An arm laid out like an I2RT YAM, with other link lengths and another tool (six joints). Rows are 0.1 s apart.
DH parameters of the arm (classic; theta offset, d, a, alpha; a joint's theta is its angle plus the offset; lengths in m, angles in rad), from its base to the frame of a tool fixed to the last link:
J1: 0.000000 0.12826 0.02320 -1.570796
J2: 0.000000 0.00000 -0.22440 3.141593
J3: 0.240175 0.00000 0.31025 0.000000
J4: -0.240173 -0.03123 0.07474 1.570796
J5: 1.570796 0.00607 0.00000 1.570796
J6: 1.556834 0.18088 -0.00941 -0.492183
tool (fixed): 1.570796 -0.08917 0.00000 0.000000
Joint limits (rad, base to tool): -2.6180..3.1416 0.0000..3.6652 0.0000..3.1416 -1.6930..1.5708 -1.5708..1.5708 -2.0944..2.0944
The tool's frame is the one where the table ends.
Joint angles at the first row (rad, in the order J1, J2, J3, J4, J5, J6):
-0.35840, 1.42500, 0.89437, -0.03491, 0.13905, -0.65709
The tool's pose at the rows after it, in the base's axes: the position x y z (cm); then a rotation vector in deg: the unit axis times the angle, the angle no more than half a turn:
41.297, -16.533, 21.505, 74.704, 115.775, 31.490
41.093, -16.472, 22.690, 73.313, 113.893, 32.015
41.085, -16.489, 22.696, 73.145, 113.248, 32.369
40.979, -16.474, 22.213, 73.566, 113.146, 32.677
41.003, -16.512, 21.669, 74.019, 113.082, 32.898
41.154, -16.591, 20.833, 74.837, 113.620, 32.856
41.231, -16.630, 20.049, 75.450, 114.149, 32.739
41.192, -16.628, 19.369, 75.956, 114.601, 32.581
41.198, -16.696, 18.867, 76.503, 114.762, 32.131
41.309, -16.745, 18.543, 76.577, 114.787, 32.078
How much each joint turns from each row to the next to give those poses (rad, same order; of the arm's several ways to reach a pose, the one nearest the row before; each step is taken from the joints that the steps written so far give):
0.00000, -0.05186, -0.00875, 0.03090, -0.00153, 0.00838
0.00002, -0.02634, -0.00422, 0.01717, 0.00001, 0.00460
0.00000, -0.00037, -0.00494, 0.01410, 0.00001, 0.00572
-0.00002, 0.00111, -0.01223, 0.00915, -0.00002, 0.00686
0.00000, 0.00915, -0.00726, 0.01146, 0.00077, 0.00610
0.00000, 0.02026, -0.00151, 0.00535, 0.00113, 0.00305
0.00001, 0.01600, -0.00497, 0.00724, 0.00078, 0.00077
-0.00002, 0.00918, -0.00875, 0.00649, 0.00112, -0.00001
0.00001, 0.01105, -0.00343, 0.00647, 0.00649, -0.00038
0.00001, 0.01142, -0.00040, 0.01069, 0.00078, 0.00001

